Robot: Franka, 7 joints.
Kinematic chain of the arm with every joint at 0, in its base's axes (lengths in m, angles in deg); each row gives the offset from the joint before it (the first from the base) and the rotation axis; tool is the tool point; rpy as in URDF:
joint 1: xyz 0 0 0.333 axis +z
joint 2: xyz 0 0 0 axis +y
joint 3: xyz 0 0 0.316 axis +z
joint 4: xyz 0.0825 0 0 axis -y
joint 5: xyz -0.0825 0 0.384 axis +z
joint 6: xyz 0 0 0 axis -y
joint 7: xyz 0.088 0 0 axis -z
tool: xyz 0 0 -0.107 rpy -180 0 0
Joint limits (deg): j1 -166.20..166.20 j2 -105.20..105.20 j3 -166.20..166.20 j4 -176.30..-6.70 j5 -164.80..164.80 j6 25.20..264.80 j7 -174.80..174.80
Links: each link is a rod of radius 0.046 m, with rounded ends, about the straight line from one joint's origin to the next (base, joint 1, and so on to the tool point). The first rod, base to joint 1, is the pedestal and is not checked.
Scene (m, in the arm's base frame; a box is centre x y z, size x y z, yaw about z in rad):
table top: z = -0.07
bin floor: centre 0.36 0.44 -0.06 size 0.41 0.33 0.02 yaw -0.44
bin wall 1: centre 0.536 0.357 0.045 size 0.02 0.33 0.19 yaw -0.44
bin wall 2: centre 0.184 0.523 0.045 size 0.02 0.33 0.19 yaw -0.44
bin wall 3: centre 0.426 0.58 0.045 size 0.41 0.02 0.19 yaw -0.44
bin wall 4: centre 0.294 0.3 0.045 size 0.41 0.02 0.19 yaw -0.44
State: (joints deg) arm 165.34 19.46 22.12 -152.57 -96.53 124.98 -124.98
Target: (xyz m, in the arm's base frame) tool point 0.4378 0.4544 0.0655
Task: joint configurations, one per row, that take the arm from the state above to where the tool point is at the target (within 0.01 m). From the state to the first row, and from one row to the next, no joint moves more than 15 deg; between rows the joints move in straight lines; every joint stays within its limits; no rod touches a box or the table.
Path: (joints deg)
1: 151.41 17.93 14.24 -148.70 -96.78 122.85 -124.27
2: 137.47 16.40 6.35 -144.82 -97.04 120.72 -123.57
3: 123.54 14.88 -1.53 -140.95 -97.29 118.59 -122.86
4: 109.61 13.35 -9.41 -137.07 -97.55 116.45 -122.15
5: 95.68 11.82 -17.29 -133.20 -97.80 114.32 -121.45
6: 81.74 10.29 -25.18 -129.32 -98.06 112.19 -120.74
7: 84.64 23.55 -32.17 -120.00 -99.22 114.15 -122.86
8: 87.54 36.80 -39.16 -110.68 -100.39 116.12 -124.98
9: 84.29 48.58 -35.82 -105.36 -101.60 119.08 -124.98
10: 81.05 60.37 -32.49 -100.03 -102.81 122.04 -124.98

